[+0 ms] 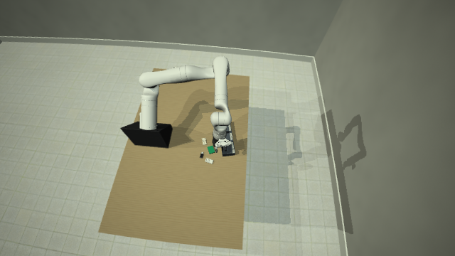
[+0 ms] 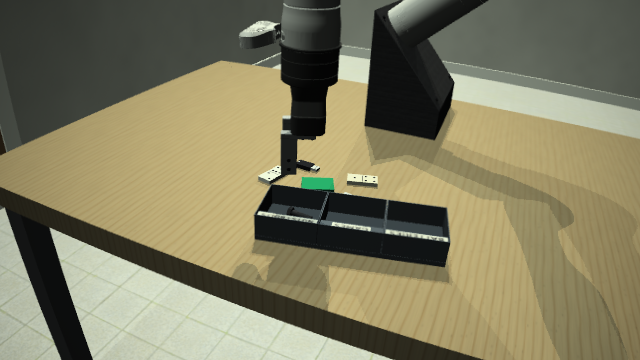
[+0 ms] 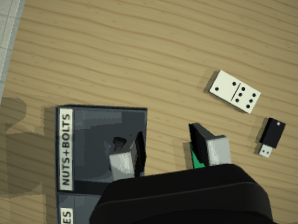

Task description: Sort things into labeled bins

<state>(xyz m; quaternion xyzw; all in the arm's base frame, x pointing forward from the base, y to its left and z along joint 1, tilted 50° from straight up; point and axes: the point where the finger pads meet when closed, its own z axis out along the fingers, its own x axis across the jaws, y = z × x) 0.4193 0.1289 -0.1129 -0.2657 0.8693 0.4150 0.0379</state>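
Now: the black three-part bin 12 cm to the left of my hand, 6 cm below it and 2 cm ahead of it. Also, from my hand: flat green piece 8 cm below, 6 cm behind, 2 cm to the left; black bolt 7 cm below, 4 cm ahead, 3 cm to the left; small white thing 8 cm to the left, 7 cm below, 5 cm behind.
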